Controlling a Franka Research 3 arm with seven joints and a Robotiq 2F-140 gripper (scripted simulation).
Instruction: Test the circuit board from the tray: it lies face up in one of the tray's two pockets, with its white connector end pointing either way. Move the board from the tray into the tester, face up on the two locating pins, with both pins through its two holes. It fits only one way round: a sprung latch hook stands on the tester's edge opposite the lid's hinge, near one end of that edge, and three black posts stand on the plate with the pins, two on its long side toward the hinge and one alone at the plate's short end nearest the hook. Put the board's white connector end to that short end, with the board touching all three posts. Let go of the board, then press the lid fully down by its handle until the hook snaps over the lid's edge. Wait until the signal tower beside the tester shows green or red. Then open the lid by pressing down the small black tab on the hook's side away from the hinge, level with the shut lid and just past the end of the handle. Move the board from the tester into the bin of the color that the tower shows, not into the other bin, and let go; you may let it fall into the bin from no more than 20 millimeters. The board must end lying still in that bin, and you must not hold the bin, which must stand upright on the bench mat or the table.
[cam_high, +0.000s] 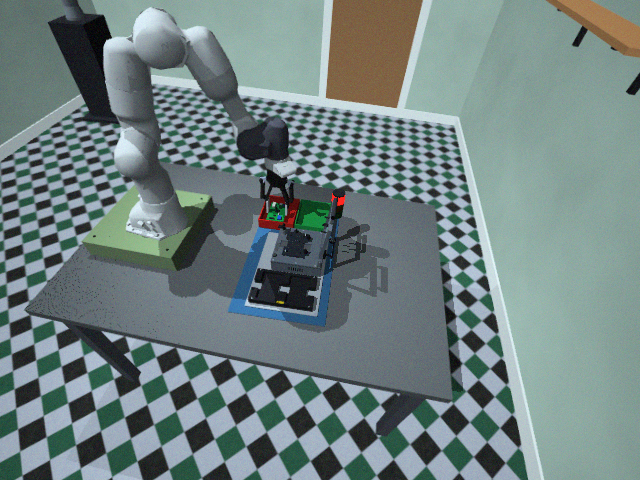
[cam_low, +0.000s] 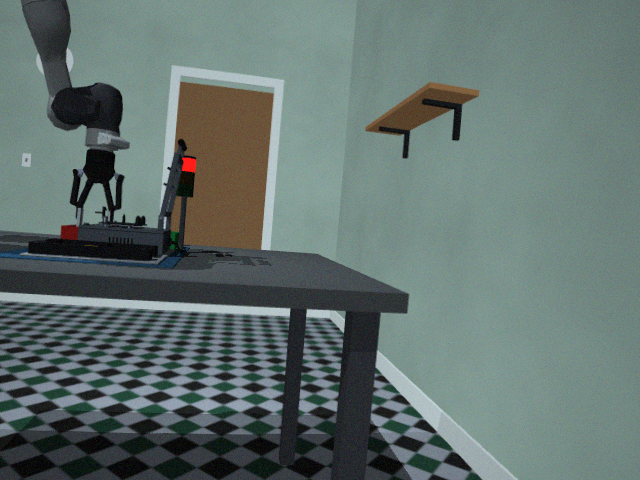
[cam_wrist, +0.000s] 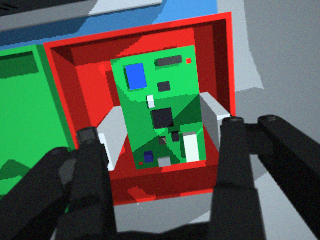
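The red bin lies 10 mm ahead of my hand and 40 mm below it. Also, from my hand: black latch hook 50 mm ahead, 140 mm to the right, 30 mm above; then green circuit board 20 mm below; then green bin 160 mm ahead, 40 mm below.
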